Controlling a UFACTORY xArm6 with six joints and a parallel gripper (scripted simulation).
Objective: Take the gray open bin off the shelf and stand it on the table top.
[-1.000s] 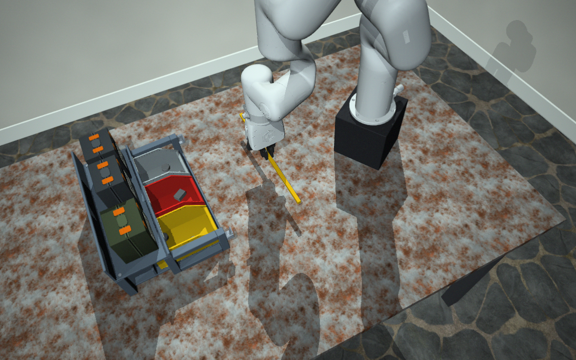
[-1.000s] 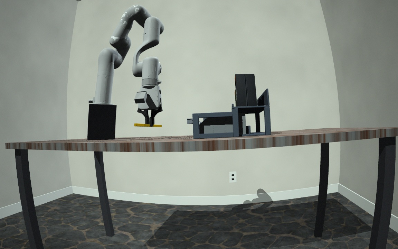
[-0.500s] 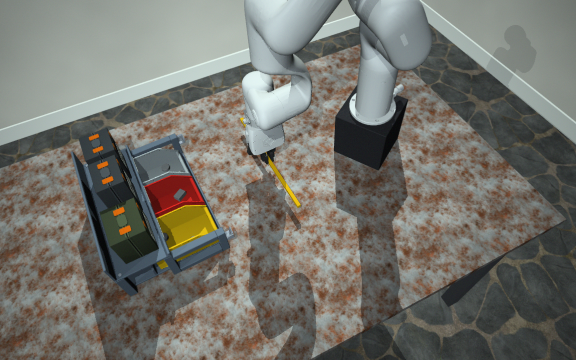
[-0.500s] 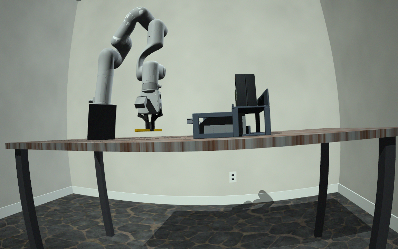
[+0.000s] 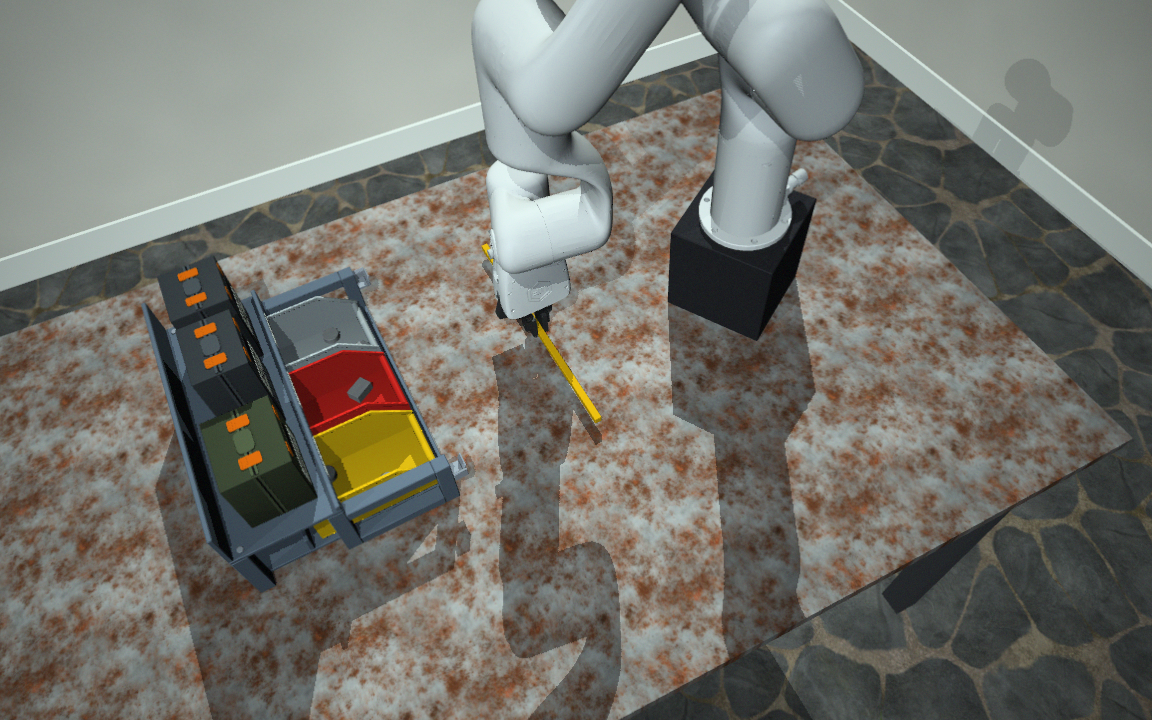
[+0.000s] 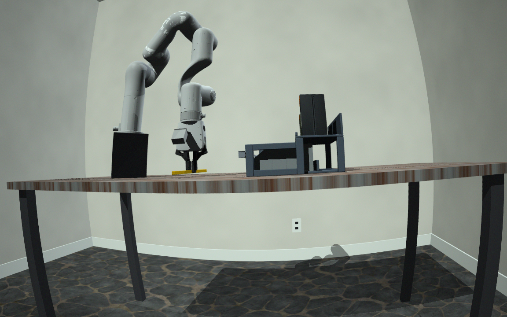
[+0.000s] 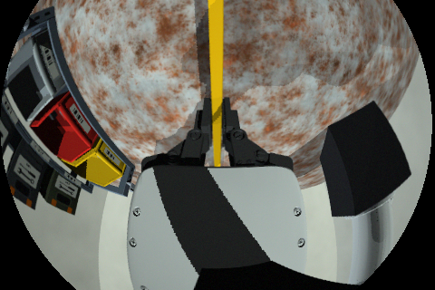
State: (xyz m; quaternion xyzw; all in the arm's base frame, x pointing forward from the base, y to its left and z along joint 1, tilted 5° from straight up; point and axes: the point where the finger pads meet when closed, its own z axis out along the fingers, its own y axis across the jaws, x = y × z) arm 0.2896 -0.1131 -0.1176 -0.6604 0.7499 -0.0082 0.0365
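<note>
My gripper is now 290 mm short of the gray open bin, 150 mm to the left of it and 10 mm below it. The rest, counted from my hand: yellow bin: 320 mm ahead, 70 mm to the left, 10 mm above; then red bin: 300 mm ahead, 40 mm to the right, 10 mm above; then yellow strip: 20 mm below.
</note>
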